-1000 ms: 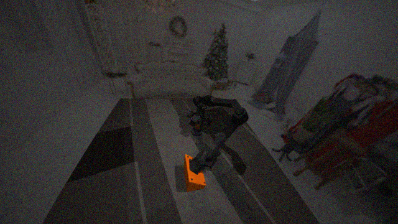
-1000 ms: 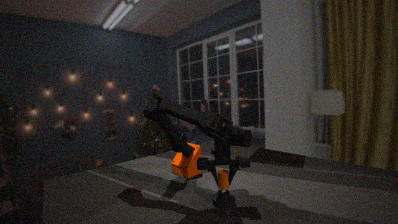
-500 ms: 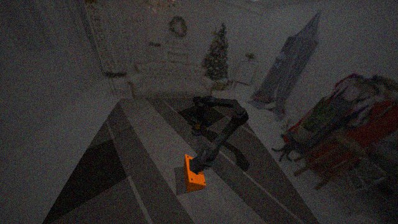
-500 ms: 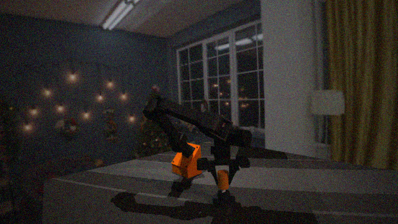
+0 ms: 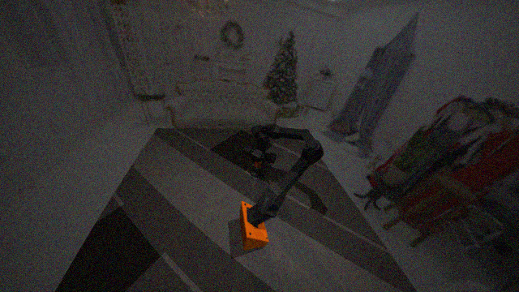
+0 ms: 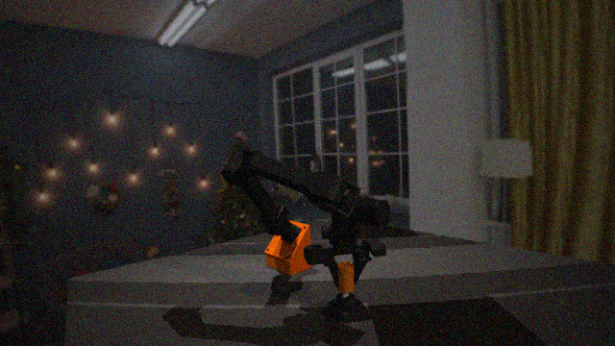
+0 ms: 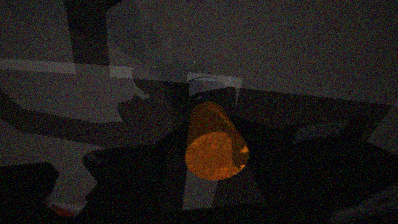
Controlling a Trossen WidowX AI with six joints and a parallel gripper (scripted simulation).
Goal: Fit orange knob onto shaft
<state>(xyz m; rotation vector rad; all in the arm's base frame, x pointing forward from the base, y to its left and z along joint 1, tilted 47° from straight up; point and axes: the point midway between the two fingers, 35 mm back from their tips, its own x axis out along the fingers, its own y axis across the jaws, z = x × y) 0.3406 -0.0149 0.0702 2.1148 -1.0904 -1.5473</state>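
The orange knob is 30 mm above my gripper tip. The rest, counted from my gripper tip: round pedestal: 40 mm below.
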